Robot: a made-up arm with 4 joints. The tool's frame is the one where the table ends.
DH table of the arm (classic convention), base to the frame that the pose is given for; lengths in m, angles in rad. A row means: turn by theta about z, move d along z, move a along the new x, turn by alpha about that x. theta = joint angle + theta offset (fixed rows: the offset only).
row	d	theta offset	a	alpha
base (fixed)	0.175	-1.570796	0	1.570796
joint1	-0.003	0	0.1	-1.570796
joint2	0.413	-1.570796	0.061	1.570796
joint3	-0.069	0	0.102	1.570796
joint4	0	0.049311	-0.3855	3.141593
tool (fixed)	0.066	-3.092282	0	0
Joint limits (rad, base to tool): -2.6..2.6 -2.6..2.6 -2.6..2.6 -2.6..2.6
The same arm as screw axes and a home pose.
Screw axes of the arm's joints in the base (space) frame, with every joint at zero. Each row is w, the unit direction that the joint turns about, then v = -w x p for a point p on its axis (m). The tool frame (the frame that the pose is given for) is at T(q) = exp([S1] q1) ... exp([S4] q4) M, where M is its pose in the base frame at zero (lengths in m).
S1: w -1 0 0 v 0 -0.175 0
S2: w 0 0 1 v -0.1 -0.003 0
S3: w 0 1 0 v -0.588 0 -0.058
S4: w 0 0 -1 v 0.169 -0.16 0
M: xyz 0.225 -0.188 0.654 (m) quaternion w x y z 1 0 0 0
Joint limits (rad, base to tool): -2.6..2.6 -2.6..2.6 -2.6..2.6 -2.6..2.6

